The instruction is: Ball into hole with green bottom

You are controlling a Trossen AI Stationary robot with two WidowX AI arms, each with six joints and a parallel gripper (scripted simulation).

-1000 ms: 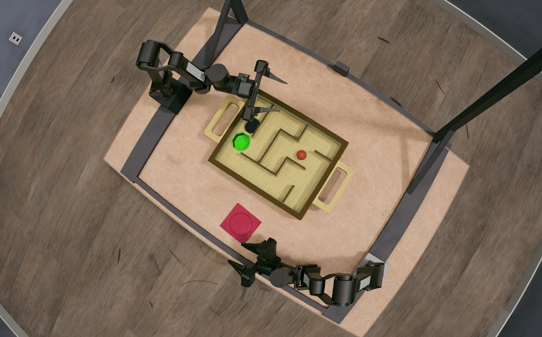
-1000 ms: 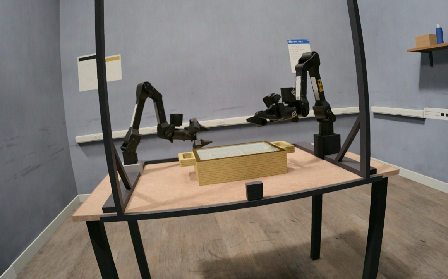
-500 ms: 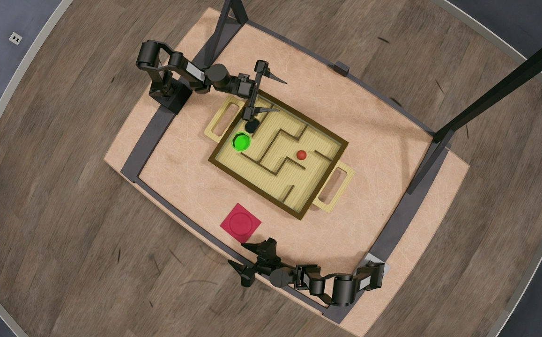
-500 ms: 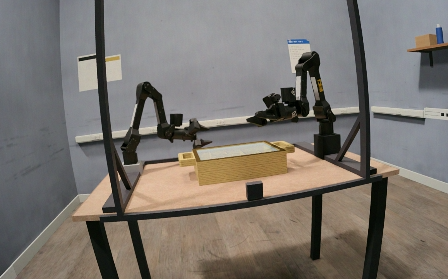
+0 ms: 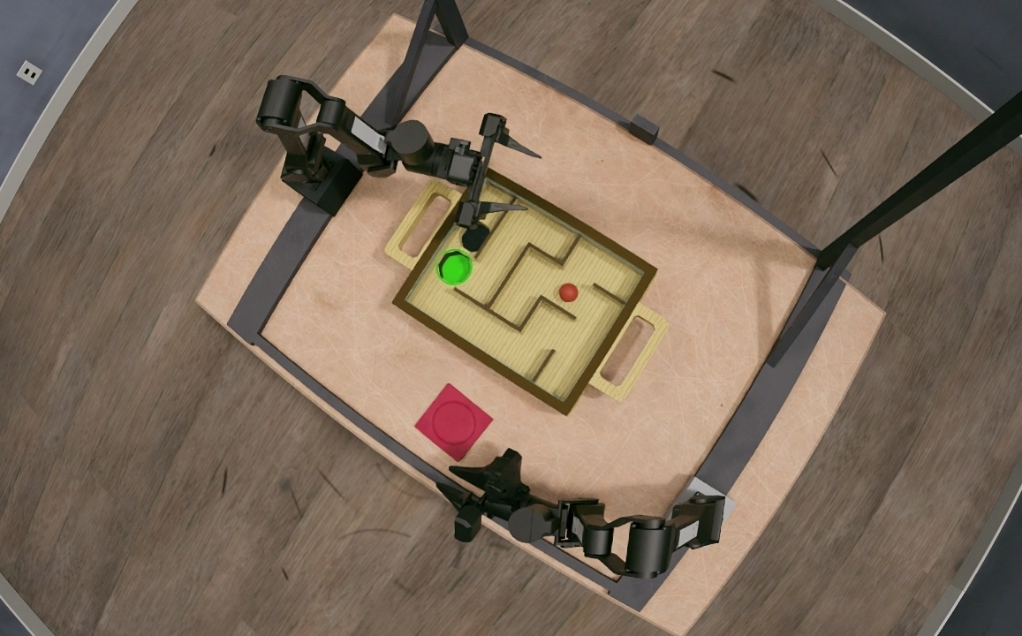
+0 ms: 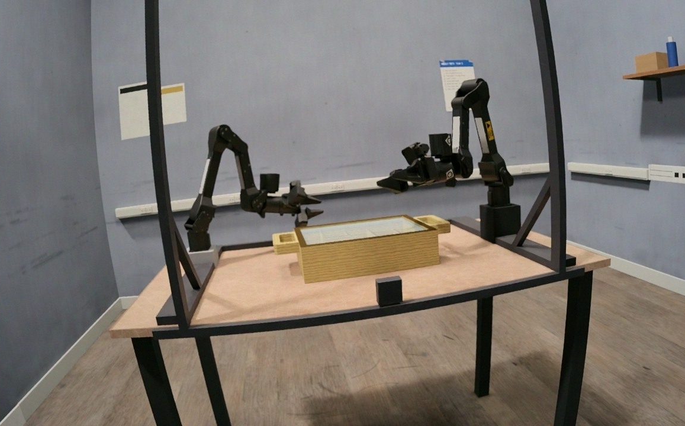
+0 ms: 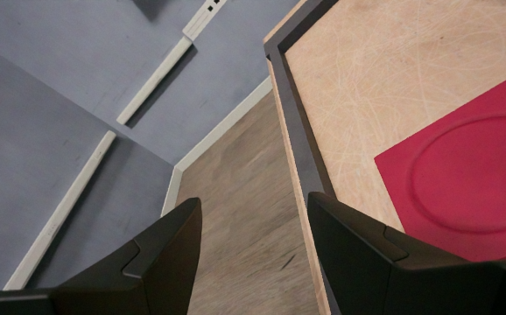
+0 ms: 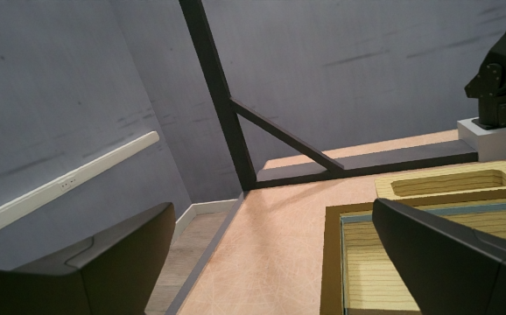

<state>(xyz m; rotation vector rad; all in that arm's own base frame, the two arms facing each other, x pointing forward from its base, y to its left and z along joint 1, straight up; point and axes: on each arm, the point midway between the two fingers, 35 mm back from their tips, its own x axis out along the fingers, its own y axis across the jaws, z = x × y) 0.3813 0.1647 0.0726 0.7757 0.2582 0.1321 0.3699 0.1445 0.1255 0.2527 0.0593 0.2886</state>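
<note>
My right hand is 11 cm short of the wooden maze board, 10 cm to the right of it and 18 cm above it. Round my right hand: round button 36 cm ahead, 15 cm to the left, 23 cm below.
The round button lies 5 cm behind my left hand, 9 cm to the right of it and 12 cm below it. Also, from my left hand: wooden maze board: 31 cm behind, 15 cm to the right, 8 cm below.
</note>
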